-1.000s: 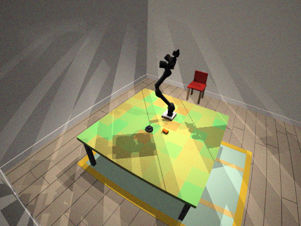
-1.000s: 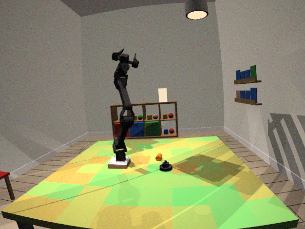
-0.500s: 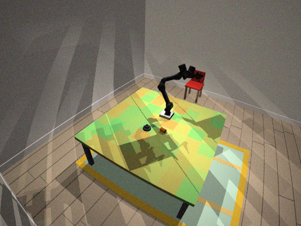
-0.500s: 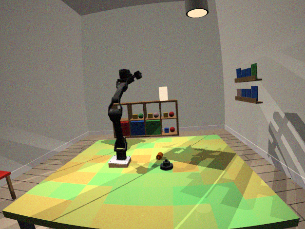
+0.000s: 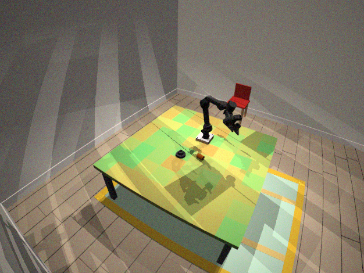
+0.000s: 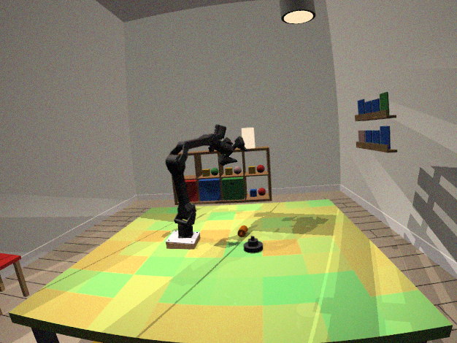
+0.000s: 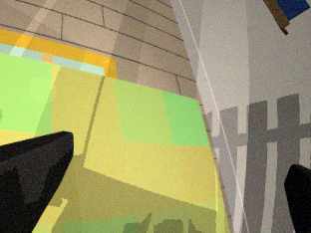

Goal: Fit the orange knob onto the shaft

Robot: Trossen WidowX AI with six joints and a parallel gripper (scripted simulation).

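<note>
The knob is 5 cm behind my gripper tip, 25 cm to the right of it and 35 cm below it. From my gripper tip the other things lie so: pedestal: 2 cm behind, 42 cm to the right, 34 cm below.
</note>
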